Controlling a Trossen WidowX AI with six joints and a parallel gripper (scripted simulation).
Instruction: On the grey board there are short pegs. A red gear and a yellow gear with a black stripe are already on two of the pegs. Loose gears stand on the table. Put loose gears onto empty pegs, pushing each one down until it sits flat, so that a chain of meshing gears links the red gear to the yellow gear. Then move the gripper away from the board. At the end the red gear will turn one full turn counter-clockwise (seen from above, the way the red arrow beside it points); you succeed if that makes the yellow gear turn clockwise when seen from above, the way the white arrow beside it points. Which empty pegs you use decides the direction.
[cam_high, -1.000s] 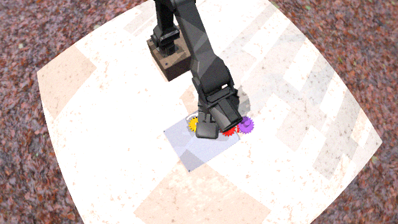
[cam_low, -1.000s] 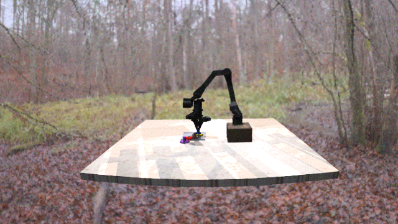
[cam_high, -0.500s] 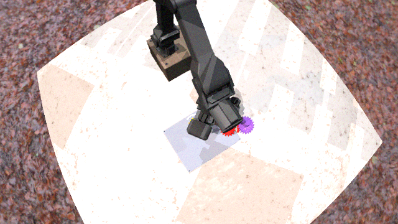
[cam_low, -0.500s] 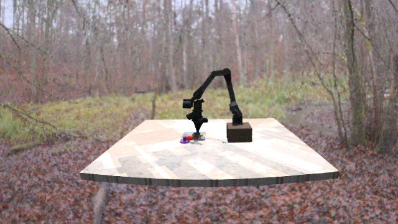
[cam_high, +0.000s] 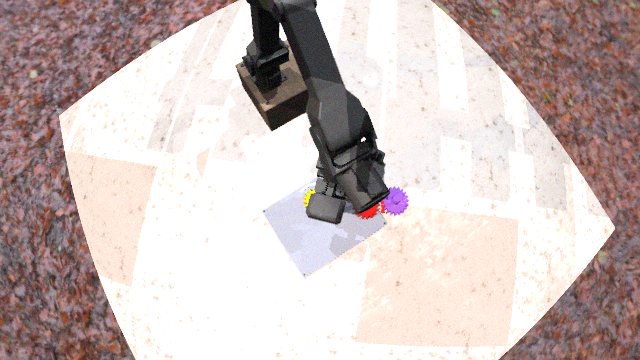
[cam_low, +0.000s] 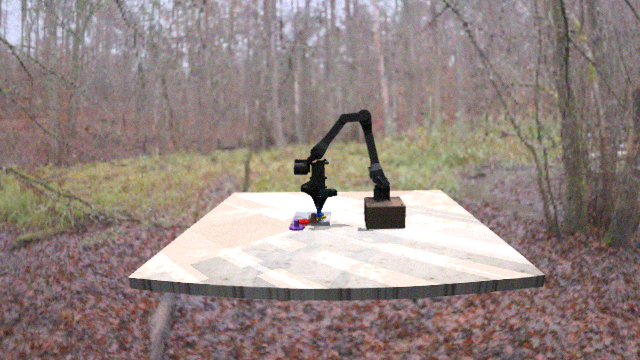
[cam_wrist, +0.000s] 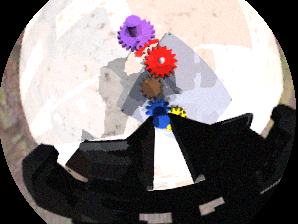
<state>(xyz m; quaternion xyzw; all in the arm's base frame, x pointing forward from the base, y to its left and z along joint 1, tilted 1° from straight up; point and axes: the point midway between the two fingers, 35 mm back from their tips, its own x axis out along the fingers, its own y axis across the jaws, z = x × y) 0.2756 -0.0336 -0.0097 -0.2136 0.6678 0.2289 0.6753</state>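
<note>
My gripper tip is now 3 cm to the right of the small brown gear, 3 cm short of it and 3 cm above it. Round my gripper tip: yellow gear: 4 cm to the right, 4 cm below, 1 cm behind; red gear: 7 cm ahead, 4 cm below, 3 cm to the left; small blue gear: 1 cm below.
</note>
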